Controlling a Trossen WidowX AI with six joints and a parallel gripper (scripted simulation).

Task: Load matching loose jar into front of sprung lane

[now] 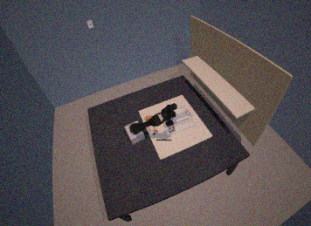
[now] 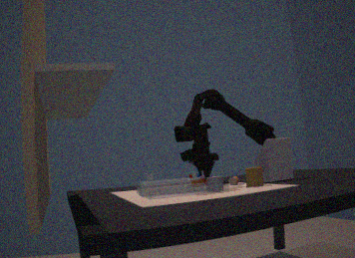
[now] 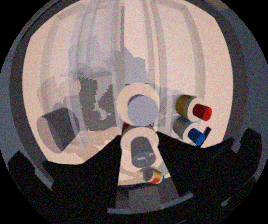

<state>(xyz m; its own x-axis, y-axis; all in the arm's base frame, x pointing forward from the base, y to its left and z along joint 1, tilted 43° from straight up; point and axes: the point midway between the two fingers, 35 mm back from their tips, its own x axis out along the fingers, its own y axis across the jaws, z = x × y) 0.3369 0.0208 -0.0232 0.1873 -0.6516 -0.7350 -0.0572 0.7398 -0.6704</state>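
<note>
Now: gripper tip 14 cm short of the clear lane, 3 cm to the right of it and 2 cm above it. From my gripper tip the other things lie so: tan shelf wall (61 cm ahead, 7 cm to the left, 36 cm above).
</note>
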